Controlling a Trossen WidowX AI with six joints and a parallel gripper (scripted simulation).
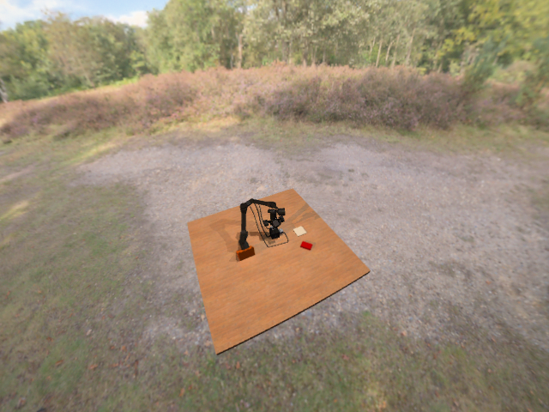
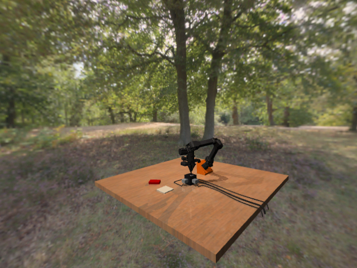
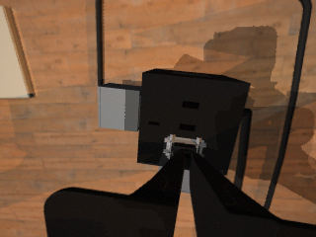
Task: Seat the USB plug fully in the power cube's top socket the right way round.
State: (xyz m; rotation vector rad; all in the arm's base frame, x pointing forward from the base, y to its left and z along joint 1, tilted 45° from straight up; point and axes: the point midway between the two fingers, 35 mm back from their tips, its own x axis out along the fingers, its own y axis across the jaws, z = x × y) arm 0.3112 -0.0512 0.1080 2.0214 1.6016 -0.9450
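Right now the USB plug is 10 mm below my gripper tip. Also, from my gripper tip: beige tile 230 mm ahead, 100 mm to the right, 100 mm below; then red block 280 mm to the right, 170 mm ahead, 100 mm below.
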